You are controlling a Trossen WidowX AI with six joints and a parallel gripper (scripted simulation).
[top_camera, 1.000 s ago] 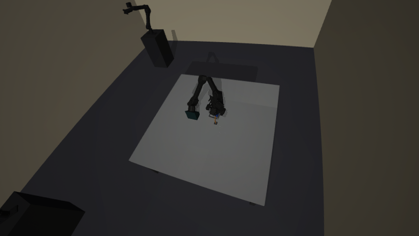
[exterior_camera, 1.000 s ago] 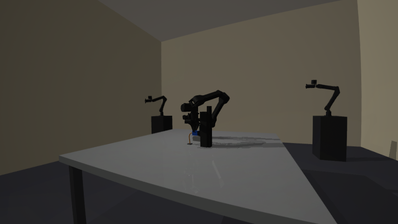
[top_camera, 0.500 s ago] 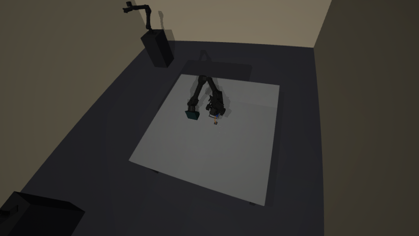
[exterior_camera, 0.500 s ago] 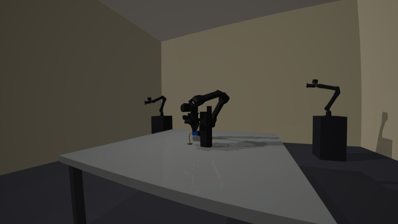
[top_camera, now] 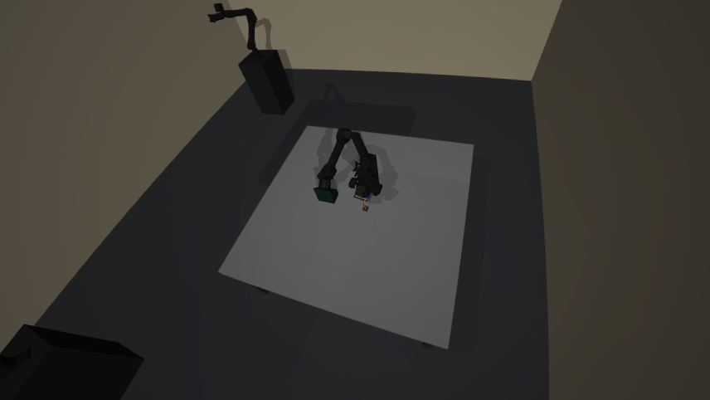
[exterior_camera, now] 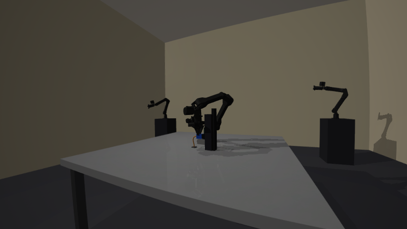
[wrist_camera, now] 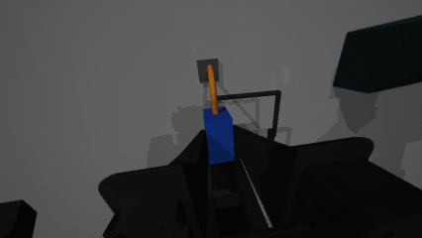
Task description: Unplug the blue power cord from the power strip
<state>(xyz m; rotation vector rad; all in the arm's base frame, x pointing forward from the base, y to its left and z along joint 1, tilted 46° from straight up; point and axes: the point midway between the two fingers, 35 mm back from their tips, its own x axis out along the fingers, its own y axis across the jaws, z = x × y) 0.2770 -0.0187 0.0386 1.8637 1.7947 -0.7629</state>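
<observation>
Now: the blue plug 30 mm to the left of my gripper tip.
</observation>
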